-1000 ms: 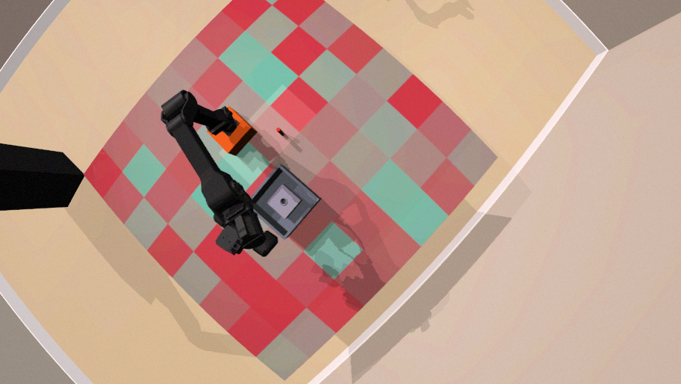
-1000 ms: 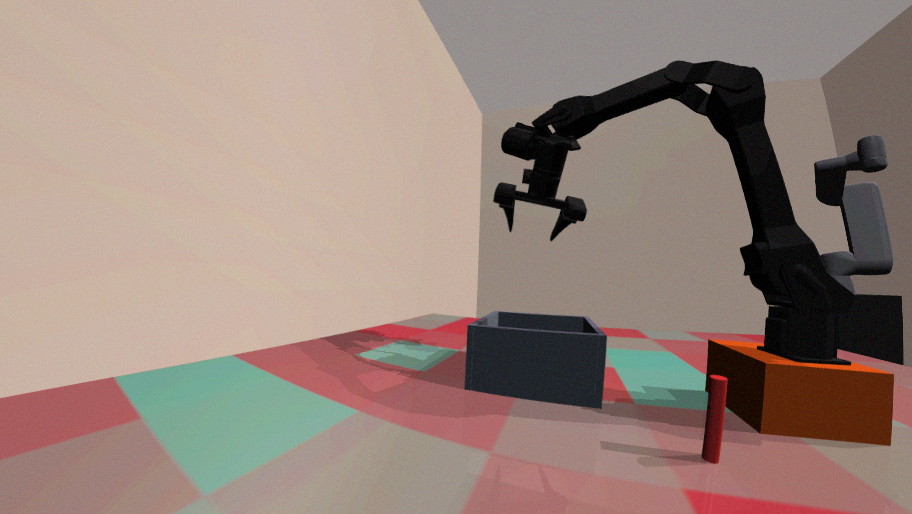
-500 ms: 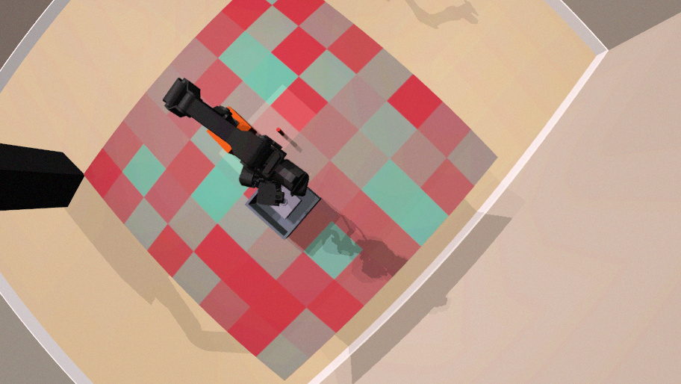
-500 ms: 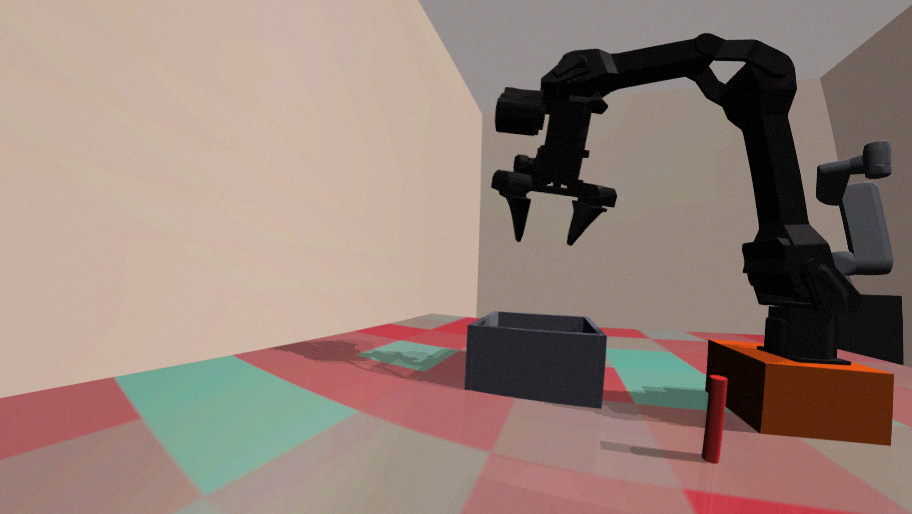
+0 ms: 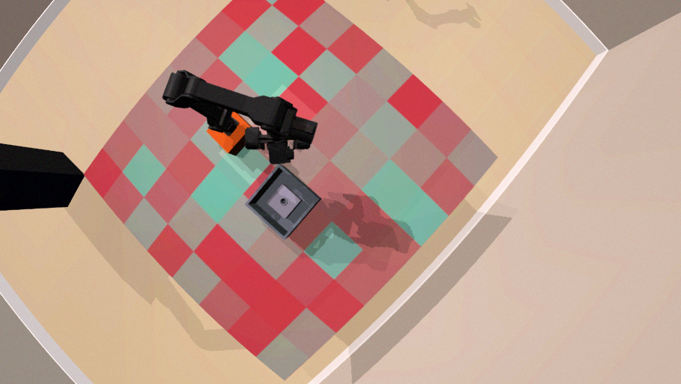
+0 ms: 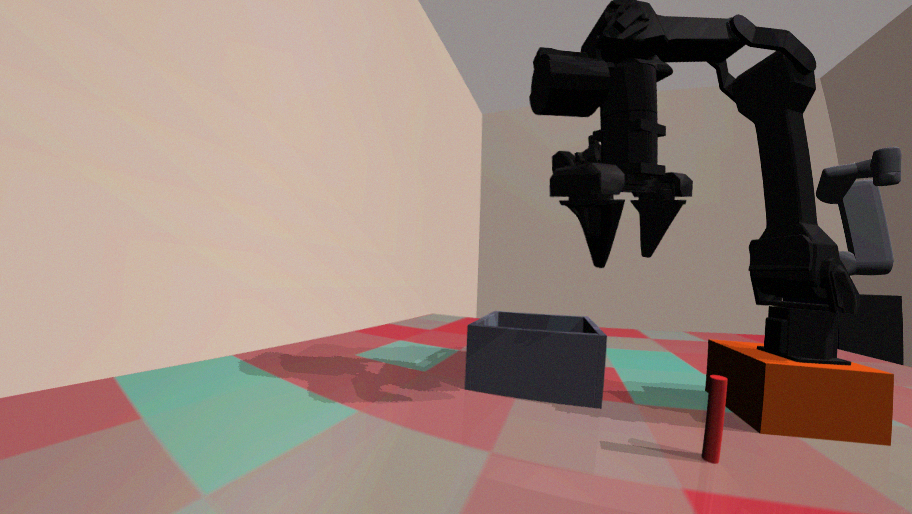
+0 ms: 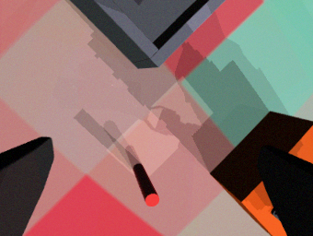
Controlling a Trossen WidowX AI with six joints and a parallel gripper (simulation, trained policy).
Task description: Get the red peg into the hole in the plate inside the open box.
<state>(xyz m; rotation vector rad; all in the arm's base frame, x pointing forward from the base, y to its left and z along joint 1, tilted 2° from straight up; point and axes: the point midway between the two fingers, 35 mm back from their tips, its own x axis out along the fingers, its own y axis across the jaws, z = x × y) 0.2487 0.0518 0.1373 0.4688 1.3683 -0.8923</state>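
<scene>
Now: gripper tip 150 mm above the red peg, 80 mm past it and 50 mm to the right of it. From my gripper tip the other things lie so: dark box: 160 mm below, 140 mm to the right, 90 mm ahead.
</scene>
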